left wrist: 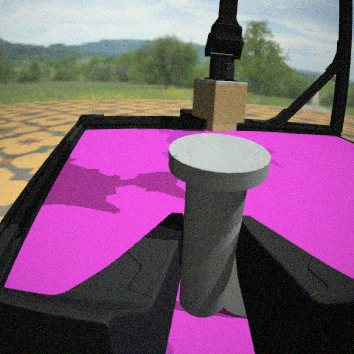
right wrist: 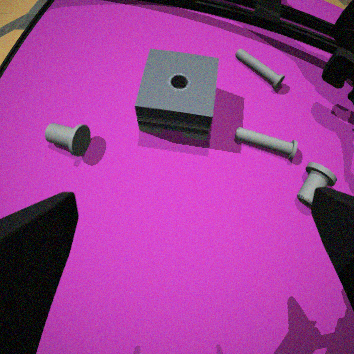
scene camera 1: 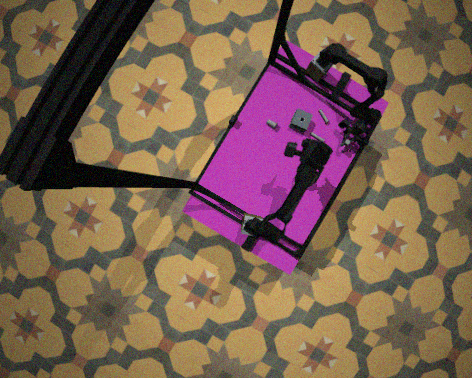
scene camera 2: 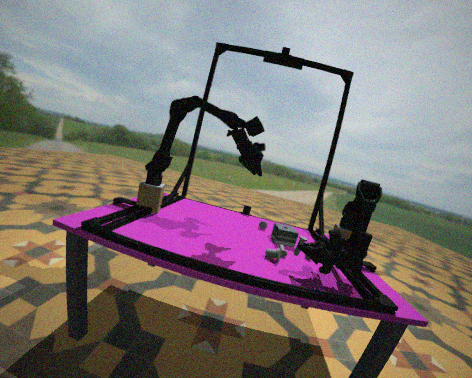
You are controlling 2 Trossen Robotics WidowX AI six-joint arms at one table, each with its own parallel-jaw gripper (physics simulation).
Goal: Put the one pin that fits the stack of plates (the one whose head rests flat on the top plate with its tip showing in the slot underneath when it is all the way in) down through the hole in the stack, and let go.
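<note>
The grey stack of plates (scene camera 1: pixel 301 120) (scene camera 2: pixel 285 234) (right wrist: pixel 175 97) stands on the table with its round top hole uncovered and a dark slot low in its near side in the right wrist view. My left gripper (scene camera 1: pixel 347 142) (left wrist: pixel 208 225) is shut on a grey pin (left wrist: pixel 216 255), held upright with its wide flat head up, above the table and to the right of the stack in scene camera 1. My right gripper (scene camera 2: pixel 260 172) (right wrist: pixel 198 203) is open and empty, high above the table. Two slender pins (right wrist: pixel 259 68) (right wrist: pixel 266 142) lie right of the stack in the right wrist view.
A short thick pin (scene camera 1: pixel 271 124) (scene camera 2: pixel 262 225) (right wrist: pixel 67 139) lies left of the stack. Another short thick pin (right wrist: pixel 312 182) lies by the right finger in the right wrist view. A grey piece shows behind the held pin's lower end. Dark frame rails edge the magenta table (scene camera 1: pixel 240 165).
</note>
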